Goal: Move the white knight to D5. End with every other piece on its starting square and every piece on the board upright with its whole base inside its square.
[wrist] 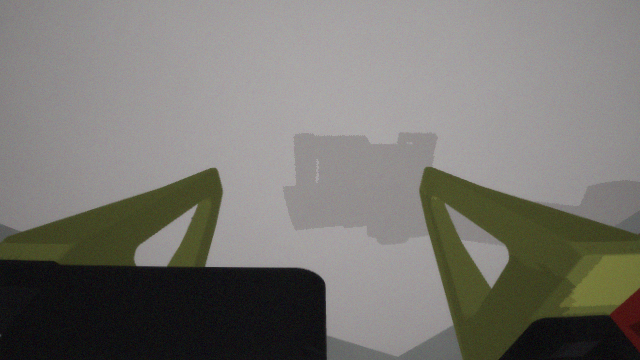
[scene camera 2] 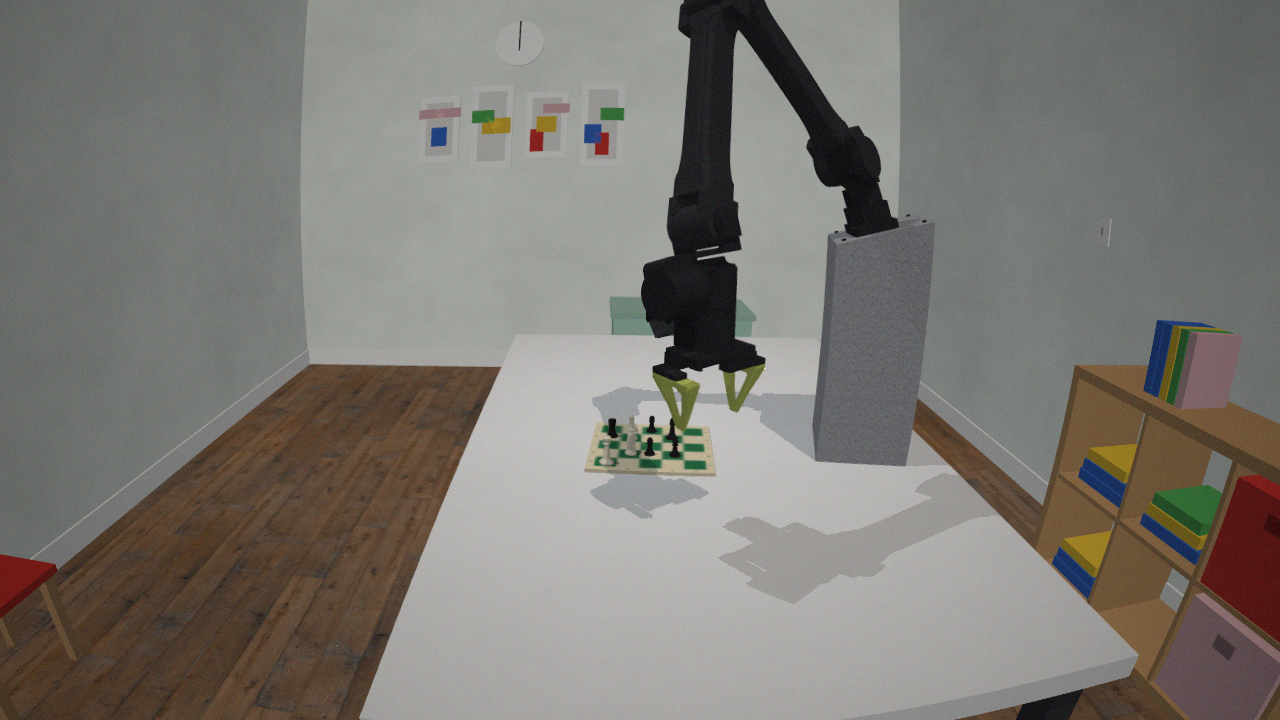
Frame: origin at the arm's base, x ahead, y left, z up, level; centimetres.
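Where they show: gripper, between the fingertips: (wrist: 320,179) (scene camera 2: 708,420); arm's base, origin of its link: (scene camera 2: 871,229).
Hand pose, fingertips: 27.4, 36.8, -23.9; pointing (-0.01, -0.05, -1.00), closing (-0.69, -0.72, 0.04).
Things, the pixels of their top centre, and the offset from my fingertips, as dx, dy, dz. "spot": a spot on its surface instead. Level surfaces: height alone.
- cream chessboard, centre of its top: (scene camera 2: 651,446) +10.6, -30.5, -17.3
- front-left corner, a spot on its surface: (scene camera 2: 606,453) spot: +17.2, -21.3, -15.3
- tall white shape, centre of its top: (scene camera 2: 631,432) +13.7, -26.8, -13.3
- black rook, centre of its top: (scene camera 2: 612,419) +18.4, -33.9, -14.0
- pawn, centre of its top: (scene camera 2: 650,437) +10.5, -27.0, -14.1
- front-right piece, centre of its top: (scene camera 2: 675,439) +6.1, -27.1, -14.1
- white table, height of its surface: dz -17.9
The green and cream chessboard (scene camera 2: 626,470) lies on the table in the scene view. White pieces stand at its left: one near the front-left corner (scene camera 2: 606,453) and a tall white shape (scene camera 2: 631,439), perhaps two pieces in line. I cannot tell which is the knight. A black rook (scene camera 2: 612,428) and several other black pieces, among them a pawn (scene camera 2: 649,446) and a front-right piece (scene camera 2: 674,446), look upright. My gripper (scene camera 2: 709,418) (wrist: 320,179) is open and empty, pointing down; in the scene view its left finger overlaps the board's back right. The board does not show in the wrist view.
The white table (scene camera 2: 626,608) carries a tall grey pedestal (scene camera 2: 870,358) right of the board, with the arm mounted on top. Arm shadows fall on the table, also in the wrist view. A wooden shelf unit (scene camera 2: 1062,452) stands at the right and a red chair (scene camera 2: 22,577) at the left.
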